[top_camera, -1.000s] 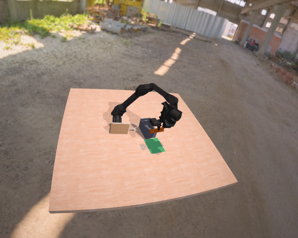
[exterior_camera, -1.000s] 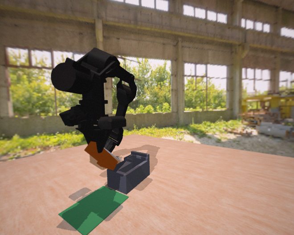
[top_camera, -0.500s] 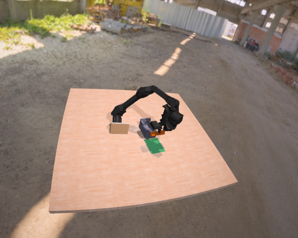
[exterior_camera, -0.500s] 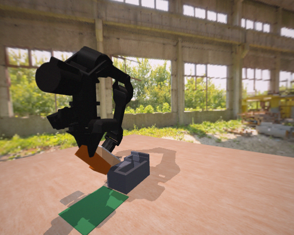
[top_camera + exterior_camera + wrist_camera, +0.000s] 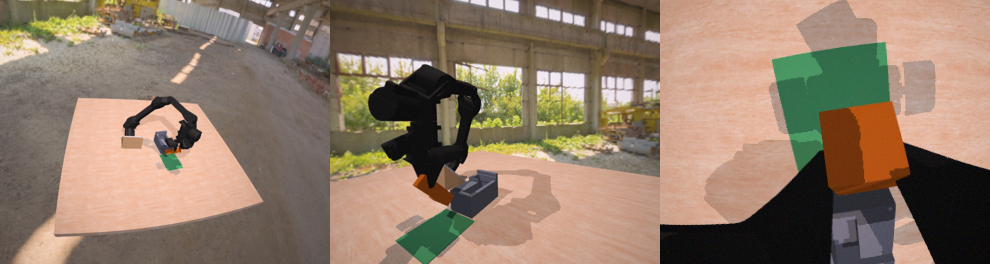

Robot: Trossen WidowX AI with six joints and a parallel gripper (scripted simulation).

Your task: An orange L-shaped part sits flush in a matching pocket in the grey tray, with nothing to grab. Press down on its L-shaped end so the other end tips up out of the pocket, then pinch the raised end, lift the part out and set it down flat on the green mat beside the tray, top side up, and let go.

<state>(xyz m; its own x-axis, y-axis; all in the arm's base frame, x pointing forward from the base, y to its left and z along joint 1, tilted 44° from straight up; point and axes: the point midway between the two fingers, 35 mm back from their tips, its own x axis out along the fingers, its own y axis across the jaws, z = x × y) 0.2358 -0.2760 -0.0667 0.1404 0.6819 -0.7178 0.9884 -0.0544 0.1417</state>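
My gripper tip is now 140 mm above the green mat and 20 mm to the right of it. Also, from my gripper tip: orange L-shaped part (30 mm to the left, 30 mm below, 20 mm behind).
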